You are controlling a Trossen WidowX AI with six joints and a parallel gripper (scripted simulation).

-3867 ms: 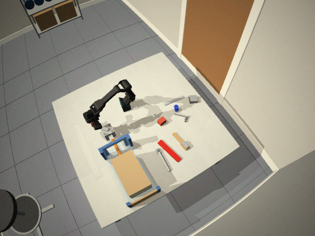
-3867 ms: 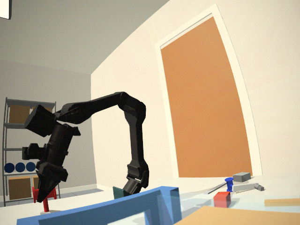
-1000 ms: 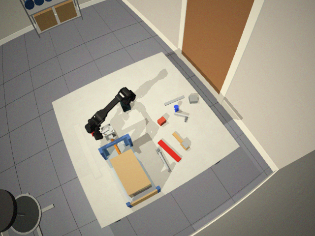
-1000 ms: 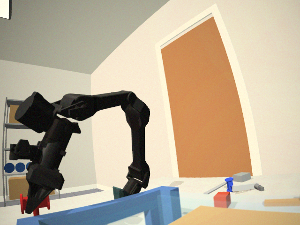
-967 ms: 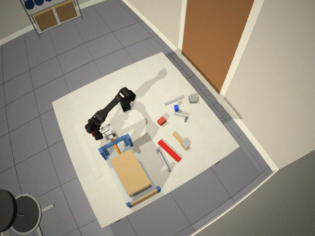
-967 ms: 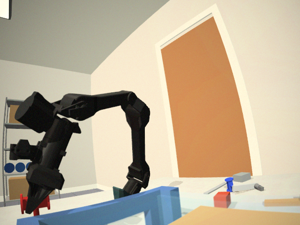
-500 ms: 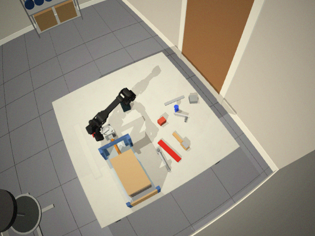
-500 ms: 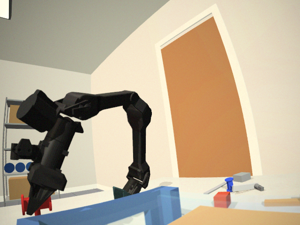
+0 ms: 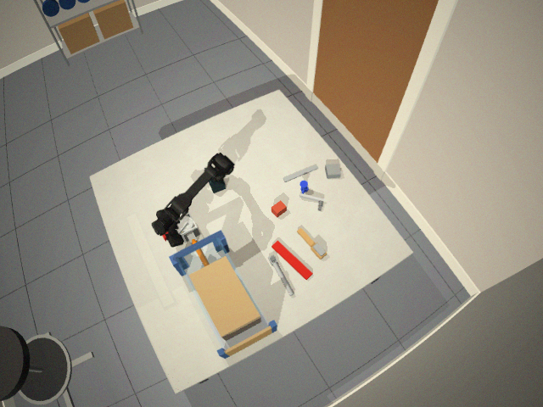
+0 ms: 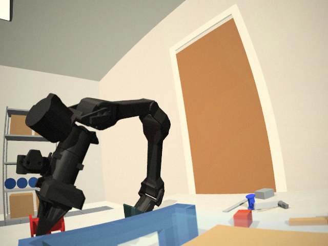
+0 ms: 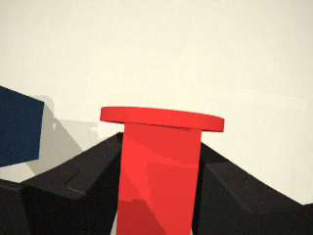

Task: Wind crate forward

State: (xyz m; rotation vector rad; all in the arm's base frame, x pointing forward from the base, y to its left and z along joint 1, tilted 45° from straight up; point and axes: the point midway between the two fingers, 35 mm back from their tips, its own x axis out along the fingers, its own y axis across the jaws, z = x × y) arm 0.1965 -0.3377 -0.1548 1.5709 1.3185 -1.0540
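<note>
My gripper tip is 10 cm to the right of the winch, 10 cm above it and 6 cm past it. Round my gripper tip: red bar 45 cm to the left, 35 cm ahead, 13 cm below; wooden brush 57 cm to the left, 34 cm ahead, 11 cm below; red grip 2 cm to the left.
</note>
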